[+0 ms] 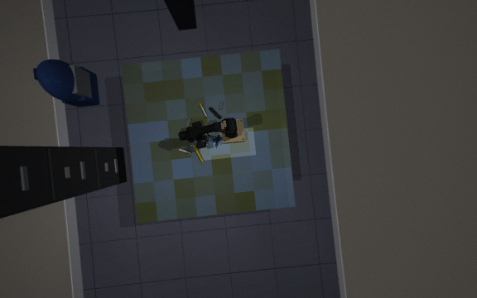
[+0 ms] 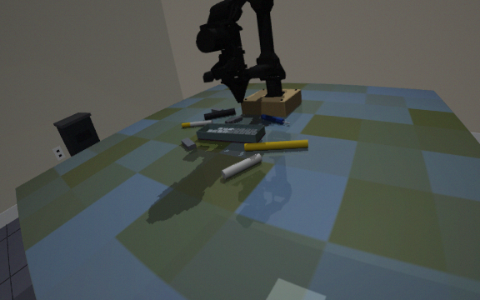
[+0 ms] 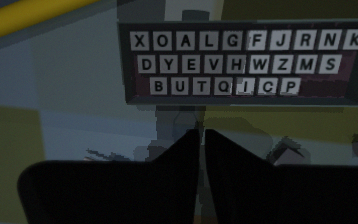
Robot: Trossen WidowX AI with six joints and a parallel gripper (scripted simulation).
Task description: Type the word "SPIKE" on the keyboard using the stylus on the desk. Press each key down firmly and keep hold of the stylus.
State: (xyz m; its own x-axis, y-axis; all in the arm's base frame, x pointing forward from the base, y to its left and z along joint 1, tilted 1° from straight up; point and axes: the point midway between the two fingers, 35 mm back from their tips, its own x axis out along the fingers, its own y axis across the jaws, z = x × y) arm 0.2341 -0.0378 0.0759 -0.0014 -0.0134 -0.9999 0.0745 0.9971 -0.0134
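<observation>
Right now my gripper tip is 8 cm past the blue stylus, 9 cm to the right of it and 9 cm above it. Also, from my gripper tip: yellow cylinder 8 cm ahead, 12 cm to the left, 9 cm below; then small grey block 9 cm ahead, 15 cm to the right, 9 cm below; then grey stylus tip 7 cm behind, 12 cm to the left, 9 cm below.
</observation>
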